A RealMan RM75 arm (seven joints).
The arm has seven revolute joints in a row. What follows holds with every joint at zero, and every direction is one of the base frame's. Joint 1 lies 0.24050 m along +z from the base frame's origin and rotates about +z. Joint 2 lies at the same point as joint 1 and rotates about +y. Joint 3 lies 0.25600 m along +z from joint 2 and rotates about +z. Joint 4 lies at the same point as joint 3 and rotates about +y. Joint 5 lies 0.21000 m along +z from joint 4 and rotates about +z. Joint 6 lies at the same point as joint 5 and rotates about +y. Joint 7 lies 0.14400 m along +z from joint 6 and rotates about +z. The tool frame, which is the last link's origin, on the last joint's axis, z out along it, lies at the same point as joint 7; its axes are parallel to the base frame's.
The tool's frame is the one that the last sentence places.
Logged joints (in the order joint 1, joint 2, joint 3, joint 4, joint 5, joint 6, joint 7), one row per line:
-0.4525, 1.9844, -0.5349, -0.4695, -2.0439, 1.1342, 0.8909
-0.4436, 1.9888, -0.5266, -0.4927, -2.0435, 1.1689, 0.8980
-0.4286, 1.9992, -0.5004, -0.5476, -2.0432, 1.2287, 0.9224
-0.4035, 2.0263, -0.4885, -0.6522, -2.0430, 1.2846, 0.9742
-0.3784, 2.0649, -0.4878, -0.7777, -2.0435, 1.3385, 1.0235
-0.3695, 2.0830, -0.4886, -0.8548, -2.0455, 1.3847, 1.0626
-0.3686, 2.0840, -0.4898, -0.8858, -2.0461, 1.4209, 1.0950
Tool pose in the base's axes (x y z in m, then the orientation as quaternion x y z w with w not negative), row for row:
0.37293, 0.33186, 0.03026, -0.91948, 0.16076, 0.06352, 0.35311
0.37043, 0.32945, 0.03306, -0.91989, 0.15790, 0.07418, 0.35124
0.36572, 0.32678, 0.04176, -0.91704, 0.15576, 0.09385, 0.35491
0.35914, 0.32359, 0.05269, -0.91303, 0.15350, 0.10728, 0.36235
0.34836, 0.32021, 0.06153, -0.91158, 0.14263, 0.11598, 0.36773
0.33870, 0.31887, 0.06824, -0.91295, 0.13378, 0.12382, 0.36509
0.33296, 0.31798, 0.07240, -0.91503, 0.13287, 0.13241, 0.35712
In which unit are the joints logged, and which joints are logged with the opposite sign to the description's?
The joints are logged in radians. Opposite sign: joint 1, joint 6.
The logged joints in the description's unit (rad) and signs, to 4 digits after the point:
0.4525, 1.9844, -0.5349, -0.4695, -2.0439, -1.1342, 0.8909
0.4436, 1.9888, -0.5266, -0.4927, -2.0435, -1.1689, 0.8980
0.4286, 1.9992, -0.5004, -0.5476, -2.0432, -1.2287, 0.9224
0.4035, 2.0263, -0.4885, -0.6522, -2.0430, -1.2846, 0.9742
0.3784, 2.0649, -0.4878, -0.7777, -2.0435, -1.3385, 1.0235
0.3695, 2.0830, -0.4886, -0.8548, -2.0455, -1.3847, 1.0626
0.3686, 2.0840, -0.4898, -0.8858, -2.0461, -1.4209, 1.0950

